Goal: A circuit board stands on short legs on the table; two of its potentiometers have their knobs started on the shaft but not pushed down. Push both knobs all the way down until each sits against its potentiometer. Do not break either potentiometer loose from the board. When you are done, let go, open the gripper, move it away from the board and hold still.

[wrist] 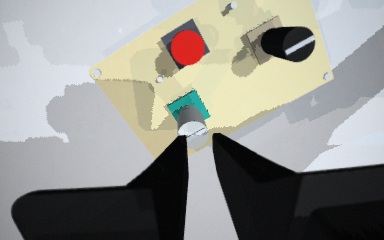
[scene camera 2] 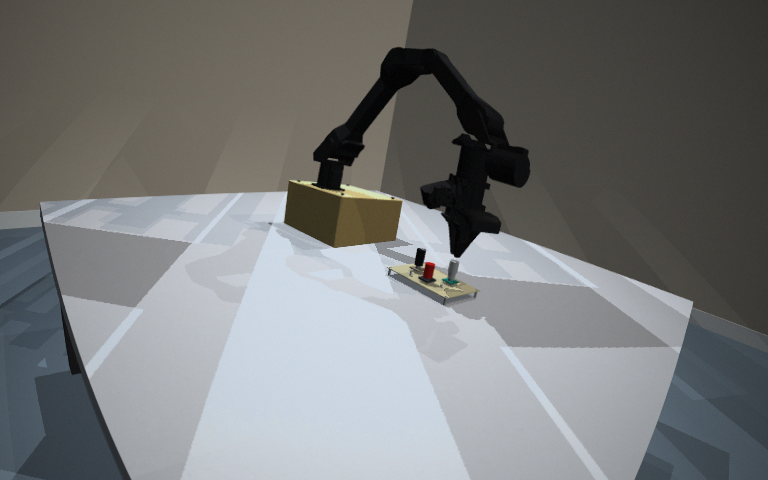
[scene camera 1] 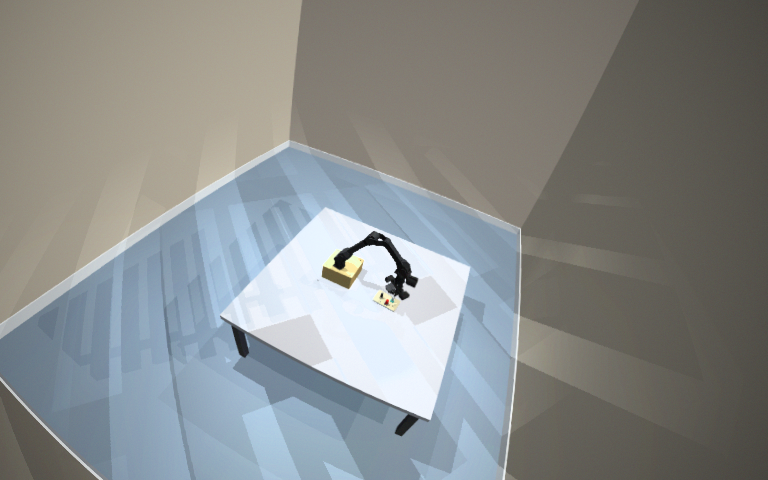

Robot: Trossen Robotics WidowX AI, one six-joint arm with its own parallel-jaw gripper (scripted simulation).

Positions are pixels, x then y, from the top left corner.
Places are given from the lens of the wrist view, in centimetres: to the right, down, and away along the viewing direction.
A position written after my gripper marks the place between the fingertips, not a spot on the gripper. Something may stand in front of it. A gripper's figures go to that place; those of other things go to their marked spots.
my gripper (wrist: 199, 142): 0, 1, 12
grey knob (wrist: 190, 122): 0, 0, 12
black knob (wrist: 296, 43): 5, -4, 11
